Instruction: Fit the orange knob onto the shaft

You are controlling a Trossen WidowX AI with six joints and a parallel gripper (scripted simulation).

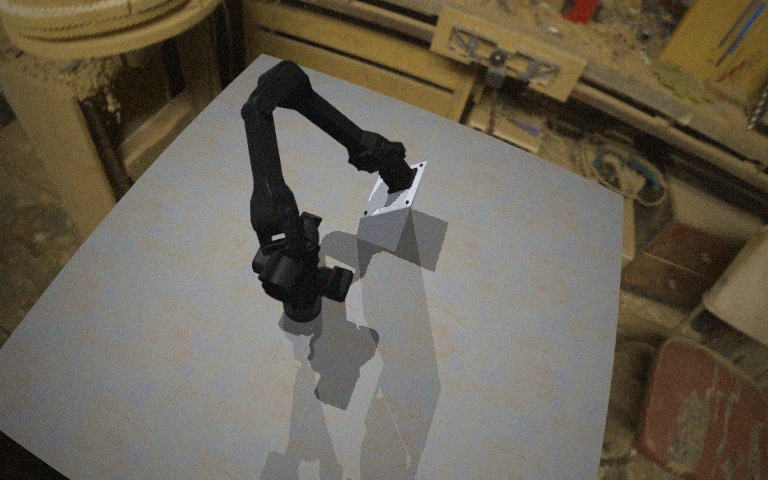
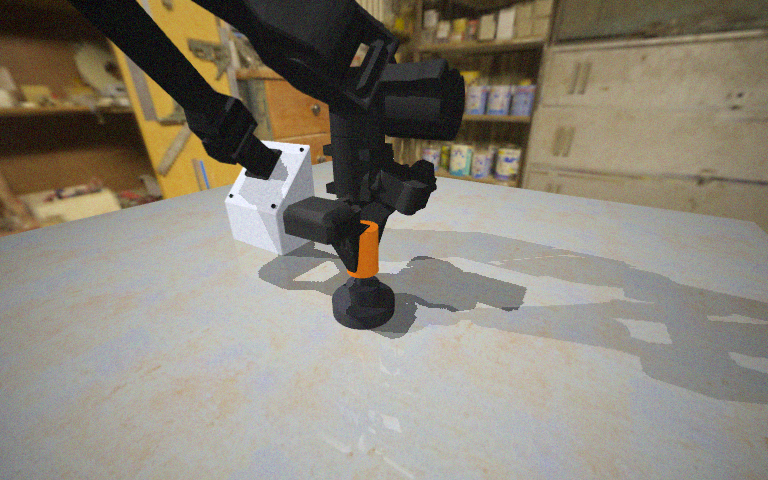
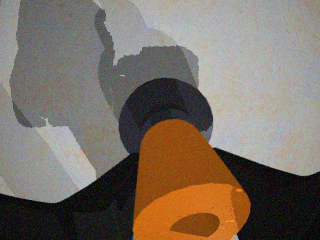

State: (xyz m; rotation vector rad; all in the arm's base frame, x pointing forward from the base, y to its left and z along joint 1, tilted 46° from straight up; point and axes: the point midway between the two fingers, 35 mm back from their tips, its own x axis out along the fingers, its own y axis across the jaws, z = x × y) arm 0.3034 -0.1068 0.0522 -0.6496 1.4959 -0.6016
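Now: the orange knob 2 cm above my gripper tip. Also, from my gripper tip: dark round pedestal: 4 cm below.
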